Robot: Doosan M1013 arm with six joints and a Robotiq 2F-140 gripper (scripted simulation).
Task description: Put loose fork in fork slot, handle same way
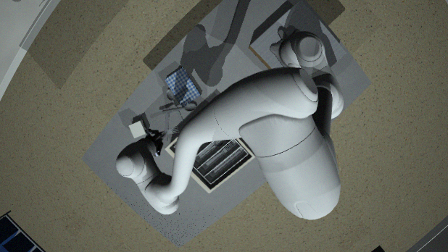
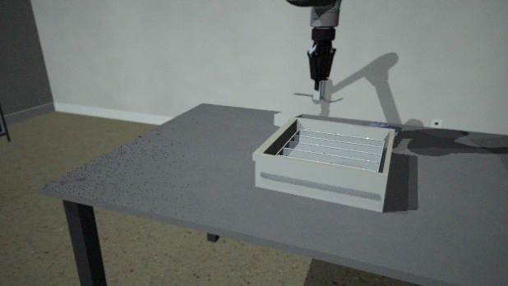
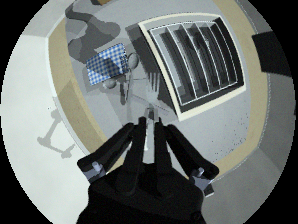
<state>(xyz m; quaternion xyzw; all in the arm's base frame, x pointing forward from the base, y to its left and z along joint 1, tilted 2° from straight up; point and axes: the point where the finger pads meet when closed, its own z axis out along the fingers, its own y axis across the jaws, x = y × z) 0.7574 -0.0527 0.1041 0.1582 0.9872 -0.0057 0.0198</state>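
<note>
The cutlery tray is 230 mm to the left of my hand, 140 mm below it and 120 mm behind it. From my hand the other things lie so: white box 160 mm below, 160 mm ahead, 110 mm to the right; then blue checked cloth 200 mm behind, 170 mm below, 140 mm to the right.
</note>
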